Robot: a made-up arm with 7 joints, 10 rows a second.
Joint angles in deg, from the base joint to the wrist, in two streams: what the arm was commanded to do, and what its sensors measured. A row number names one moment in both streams.
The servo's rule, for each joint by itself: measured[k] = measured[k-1] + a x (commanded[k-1-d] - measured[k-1]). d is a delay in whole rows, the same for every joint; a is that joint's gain. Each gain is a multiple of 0.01, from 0.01 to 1. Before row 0 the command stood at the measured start. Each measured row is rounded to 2 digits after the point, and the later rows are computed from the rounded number. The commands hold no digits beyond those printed.
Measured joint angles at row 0:
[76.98 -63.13 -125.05 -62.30 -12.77 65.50 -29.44]
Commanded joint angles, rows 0 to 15:
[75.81 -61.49 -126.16 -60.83 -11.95 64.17 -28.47]
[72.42 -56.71 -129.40 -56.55 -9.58 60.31 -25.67]
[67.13 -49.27 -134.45 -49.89 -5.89 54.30 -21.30]
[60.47 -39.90 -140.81 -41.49 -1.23 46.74 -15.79]
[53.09 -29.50 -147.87 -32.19 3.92 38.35 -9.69]
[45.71 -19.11 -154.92 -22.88 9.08 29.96 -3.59]
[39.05 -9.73 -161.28 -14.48 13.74 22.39 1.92]
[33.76 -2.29 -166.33 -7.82 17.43 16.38 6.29]
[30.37 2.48 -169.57 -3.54 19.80 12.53 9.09]
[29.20 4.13 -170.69 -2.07 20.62 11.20 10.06]
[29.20 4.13 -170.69 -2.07 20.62 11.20 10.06]
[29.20 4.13 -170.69 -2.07 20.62 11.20 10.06]
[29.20 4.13 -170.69 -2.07 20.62 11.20 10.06]
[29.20 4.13 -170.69 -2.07 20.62 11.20 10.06]
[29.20 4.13 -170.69 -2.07 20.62 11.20 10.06]
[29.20 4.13 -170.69 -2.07 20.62 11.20 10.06]
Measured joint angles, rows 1 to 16:
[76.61 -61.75 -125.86 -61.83 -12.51 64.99 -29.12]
[75.27 -57.52 -128.44 -60.14 -11.57 63.21 -27.98]
[72.67 -50.59 -132.83 -56.86 -9.75 59.82 -25.78]
[68.77 -41.61 -138.66 -51.94 -7.02 54.85 -22.48]
[63.75 -31.44 -145.38 -45.62 -3.52 48.58 -18.26]
[57.98 -21.08 -152.34 -38.34 0.51 41.50 -13.42]
[51.92 -11.55 -158.87 -30.70 4.74 34.24 -8.36]
[46.11 -3.77 -164.32 -23.38 8.80 27.45 -3.53]
[41.07 1.48 -168.15 -17.03 12.32 21.78 0.63]
[37.27 3.71 -170.00 -12.24 14.98 17.76 3.74]
[34.69 4.06 -170.50 -8.99 16.78 15.27 5.83]
[32.93 4.12 -170.64 -6.78 18.01 13.72 7.23]
[31.74 4.13 -170.68 -5.27 18.85 12.76 8.16]
[30.93 4.13 -170.69 -4.25 19.42 12.17 8.79]
[30.38 4.13 -170.69 -3.55 19.80 11.80 9.21]
[30.00 4.13 -170.69 -3.08 20.06 11.57 9.49]
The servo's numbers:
d 0
a 0.32 0.84 0.73 0.32 0.32 0.38 0.33

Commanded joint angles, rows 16 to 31:
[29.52 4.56 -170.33 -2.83 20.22 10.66 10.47]
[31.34 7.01 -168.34 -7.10 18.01 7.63 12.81]
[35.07 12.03 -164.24 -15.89 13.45 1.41 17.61]
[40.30 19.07 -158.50 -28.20 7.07 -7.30 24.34]
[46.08 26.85 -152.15 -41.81 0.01 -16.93 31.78]
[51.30 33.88 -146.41 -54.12 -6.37 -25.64 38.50]
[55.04 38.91 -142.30 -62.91 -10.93 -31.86 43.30]
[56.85 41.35 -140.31 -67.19 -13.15 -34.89 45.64]
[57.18 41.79 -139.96 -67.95 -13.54 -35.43 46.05]
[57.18 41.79 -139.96 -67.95 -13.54 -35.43 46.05]
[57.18 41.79 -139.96 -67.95 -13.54 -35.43 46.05]
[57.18 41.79 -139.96 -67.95 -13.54 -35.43 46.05]
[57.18 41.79 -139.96 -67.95 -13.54 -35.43 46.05]
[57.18 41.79 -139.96 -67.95 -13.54 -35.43 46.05]
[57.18 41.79 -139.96 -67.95 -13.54 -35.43 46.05]
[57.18 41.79 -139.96 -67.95 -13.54 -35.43 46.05]
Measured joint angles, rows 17 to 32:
[29.85 4.49 -170.43 -3.00 20.11 11.22 9.81]
[30.33 6.61 -168.90 -4.31 19.44 9.86 10.80]
[31.85 11.16 -165.50 -8.02 17.52 6.65 13.05]
[34.55 17.80 -160.39 -14.48 14.18 1.35 16.78]
[38.24 25.40 -154.37 -23.23 9.65 -5.60 21.73]
[42.42 32.52 -148.56 -33.11 4.52 -13.22 27.26]
[46.46 37.89 -143.99 -42.65 -0.42 -20.30 32.55]
[49.78 40.80 -141.30 -50.50 -4.49 -25.84 36.87]
[52.15 41.63 -140.32 -56.08 -7.39 -29.48 39.90]
[53.76 41.76 -140.06 -59.88 -9.36 -31.74 41.93]
[54.85 41.79 -139.99 -62.46 -10.70 -33.14 43.29]
[55.60 41.79 -139.97 -64.22 -11.61 -34.01 44.20]
[56.11 41.79 -139.96 -65.41 -12.23 -34.55 44.81]
[56.45 41.79 -139.96 -66.22 -12.65 -34.88 45.22]
[56.68 41.79 -139.96 -66.77 -12.93 -35.09 45.49]
[56.84 41.79 -139.96 -67.15 -13.13 -35.22 45.67]

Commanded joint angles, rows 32 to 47:
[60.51 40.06 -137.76 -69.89 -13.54 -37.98 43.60]
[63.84 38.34 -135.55 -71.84 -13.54 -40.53 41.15]
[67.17 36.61 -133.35 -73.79 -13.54 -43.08 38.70]
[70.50 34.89 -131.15 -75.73 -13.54 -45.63 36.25]
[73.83 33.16 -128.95 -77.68 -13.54 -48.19 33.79]
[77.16 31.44 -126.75 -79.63 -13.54 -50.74 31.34]
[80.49 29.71 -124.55 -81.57 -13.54 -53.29 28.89]
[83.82 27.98 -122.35 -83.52 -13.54 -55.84 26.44]
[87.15 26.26 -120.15 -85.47 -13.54 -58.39 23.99]
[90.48 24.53 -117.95 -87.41 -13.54 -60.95 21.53]
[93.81 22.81 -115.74 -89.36 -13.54 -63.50 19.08]
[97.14 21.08 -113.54 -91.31 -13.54 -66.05 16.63]
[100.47 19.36 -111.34 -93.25 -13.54 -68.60 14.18]
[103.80 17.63 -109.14 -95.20 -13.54 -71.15 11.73]
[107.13 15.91 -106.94 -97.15 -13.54 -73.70 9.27]
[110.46 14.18 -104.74 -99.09 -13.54 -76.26 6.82]
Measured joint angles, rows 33 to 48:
[58.01 40.34 -138.35 -68.03 -13.26 -36.27 44.99]
[59.88 38.66 -136.31 -69.25 -13.35 -37.89 43.72]
[62.21 36.94 -134.15 -70.70 -13.41 -39.86 42.06]
[64.86 35.22 -131.96 -72.31 -13.45 -42.05 40.14]
[67.73 33.49 -129.76 -74.03 -13.48 -44.38 38.04]
[70.75 31.77 -127.56 -75.82 -13.50 -46.80 35.83]
[73.87 30.04 -125.36 -77.66 -13.51 -49.27 33.54]
[77.05 28.31 -123.16 -79.54 -13.52 -51.77 31.20]
[80.28 26.59 -120.96 -81.44 -13.53 -54.29 28.82]
[83.54 24.86 -118.76 -83.35 -13.53 -56.82 26.41]
[86.83 23.14 -116.56 -85.27 -13.53 -59.36 23.99]
[90.13 21.41 -114.36 -87.20 -13.53 -61.90 21.56]
[93.44 19.69 -112.16 -89.14 -13.53 -64.45 19.12]
[96.76 17.96 -109.96 -91.08 -13.53 -67.00 16.68]
[100.08 16.24 -107.76 -93.02 -13.53 -69.55 14.23]
[103.40 14.51 -105.56 -94.96 -13.53 -72.10 11.78]

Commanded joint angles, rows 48 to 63:
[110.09 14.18 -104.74 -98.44 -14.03 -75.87 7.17]
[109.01 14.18 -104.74 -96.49 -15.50 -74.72 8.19]
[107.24 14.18 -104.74 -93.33 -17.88 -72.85 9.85]
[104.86 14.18 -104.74 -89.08 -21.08 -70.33 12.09]
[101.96 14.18 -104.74 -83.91 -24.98 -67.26 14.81]
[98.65 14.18 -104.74 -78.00 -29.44 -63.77 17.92]
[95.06 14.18 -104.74 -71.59 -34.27 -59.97 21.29]
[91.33 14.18 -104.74 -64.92 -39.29 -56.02 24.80]
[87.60 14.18 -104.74 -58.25 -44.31 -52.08 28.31]
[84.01 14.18 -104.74 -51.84 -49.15 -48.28 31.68]
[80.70 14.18 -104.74 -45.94 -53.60 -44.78 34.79]
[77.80 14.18 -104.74 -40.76 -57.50 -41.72 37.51]
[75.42 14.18 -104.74 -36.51 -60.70 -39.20 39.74]
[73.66 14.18 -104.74 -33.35 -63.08 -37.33 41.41]
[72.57 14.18 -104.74 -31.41 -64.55 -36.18 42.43]
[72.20 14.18 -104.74 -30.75 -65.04 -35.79 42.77]
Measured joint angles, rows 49 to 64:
[105.54 14.23 -104.96 -96.07 -13.69 -73.53 10.26]
[106.65 14.19 -104.80 -96.20 -14.27 -73.98 9.58]
[106.84 14.18 -104.76 -95.28 -15.43 -73.55 9.67]
[106.21 14.18 -104.75 -93.30 -17.24 -72.33 10.47]
[104.85 14.18 -104.74 -90.30 -19.72 -70.40 11.90]
[102.87 14.18 -104.74 -86.36 -22.83 -67.88 13.89]
[100.37 14.18 -104.74 -81.63 -26.49 -64.87 16.33]
[97.48 14.18 -104.74 -76.28 -30.59 -61.51 19.13]
[94.32 14.18 -104.74 -70.51 -34.98 -57.93 22.16]
[91.02 14.18 -104.74 -64.54 -39.51 -54.26 25.30]
[87.72 14.18 -104.74 -58.59 -44.02 -50.66 28.43]
[84.55 14.18 -104.74 -52.88 -48.33 -47.26 31.43]
[81.63 14.18 -104.74 -47.64 -52.29 -44.20 34.17]
[79.08 14.18 -104.74 -43.07 -55.74 -41.59 36.56]
[77.00 14.18 -104.74 -39.34 -58.56 -39.53 38.50]
[75.46 14.18 -104.74 -36.59 -60.63 -38.11 39.91]

